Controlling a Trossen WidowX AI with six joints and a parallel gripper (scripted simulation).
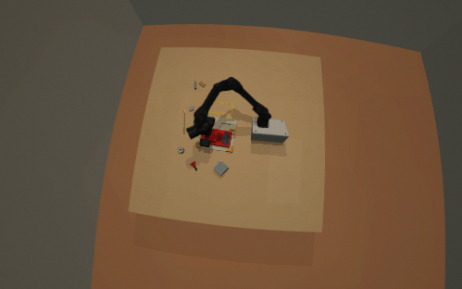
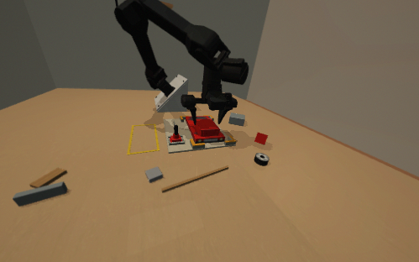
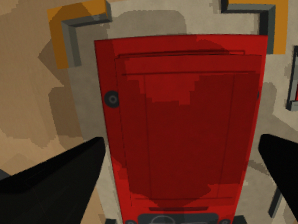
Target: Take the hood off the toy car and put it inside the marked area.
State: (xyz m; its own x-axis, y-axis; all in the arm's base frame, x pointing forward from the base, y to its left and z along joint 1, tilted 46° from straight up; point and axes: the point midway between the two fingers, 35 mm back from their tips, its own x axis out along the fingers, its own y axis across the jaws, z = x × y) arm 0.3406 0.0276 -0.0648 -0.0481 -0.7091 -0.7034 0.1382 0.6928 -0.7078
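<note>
The red hood is 1 cm below my gripper tip. Round my gripper tip: grey engine block (2 cm below); black wheel (19 cm ahead, 10 cm to the left, 4 cm below); thin wooden rod (19 cm ahead, 10 cm to the right, 4 cm below).
</note>
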